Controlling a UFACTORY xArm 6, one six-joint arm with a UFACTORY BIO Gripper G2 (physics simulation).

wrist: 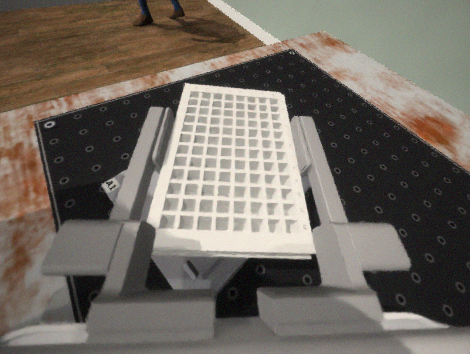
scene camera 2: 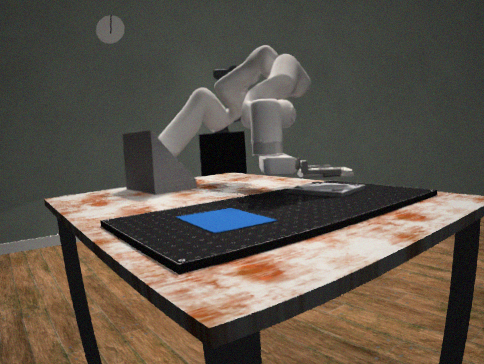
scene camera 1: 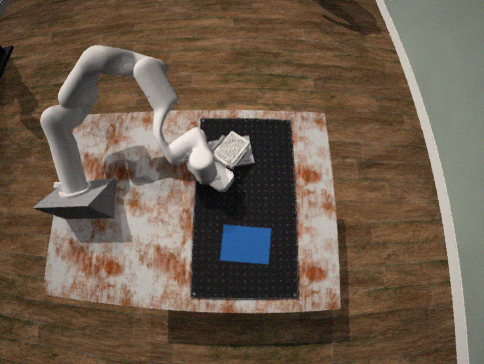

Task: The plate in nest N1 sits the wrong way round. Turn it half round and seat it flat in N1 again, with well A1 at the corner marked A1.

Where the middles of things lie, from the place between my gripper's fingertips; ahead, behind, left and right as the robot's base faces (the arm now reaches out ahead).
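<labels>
So you can picture it, the white well plate (wrist: 230, 186) is 2 cm to the right of my hand and 2 cm behind it. The light grey nest (scene camera 2: 325, 189) is 2 cm behind my hand and 2 cm to the right of it as well, but it's 5 cm below it. And there's the flat blue rectangle (scene camera 1: 244, 244), which is 37 cm to the right of my hand, 1 cm ahead of it and 5 cm below it. Going by their middles, that rectangle is the farthest from my hand of the things named here.
</labels>
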